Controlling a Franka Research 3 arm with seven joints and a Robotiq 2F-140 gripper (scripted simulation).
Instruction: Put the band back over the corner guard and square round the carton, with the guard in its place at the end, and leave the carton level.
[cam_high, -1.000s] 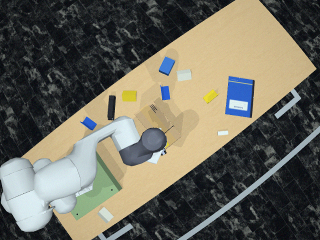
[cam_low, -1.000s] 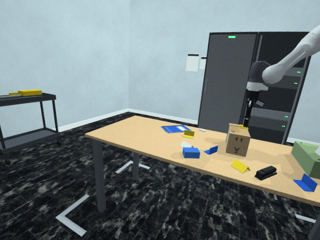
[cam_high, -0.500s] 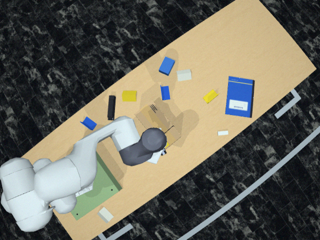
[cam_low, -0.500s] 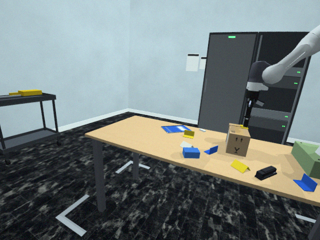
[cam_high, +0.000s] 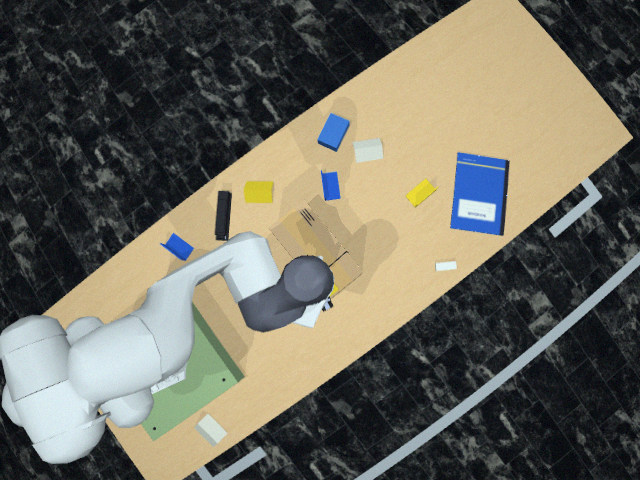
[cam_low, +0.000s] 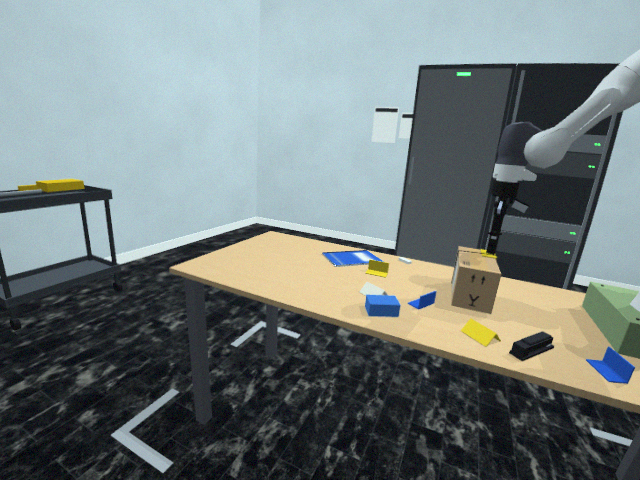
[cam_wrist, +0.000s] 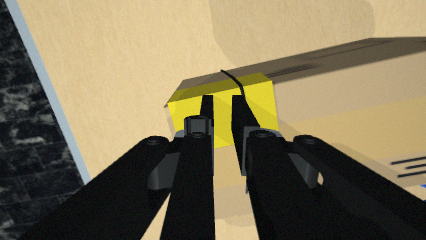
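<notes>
My hand is 5 cm above the yellow corner guard. Also, from my hand: brown carton 4 cm ahead, 8 cm to the left, 11 cm below; then blue box 29 cm ahead, 33 cm to the left, 16 cm below.
</notes>
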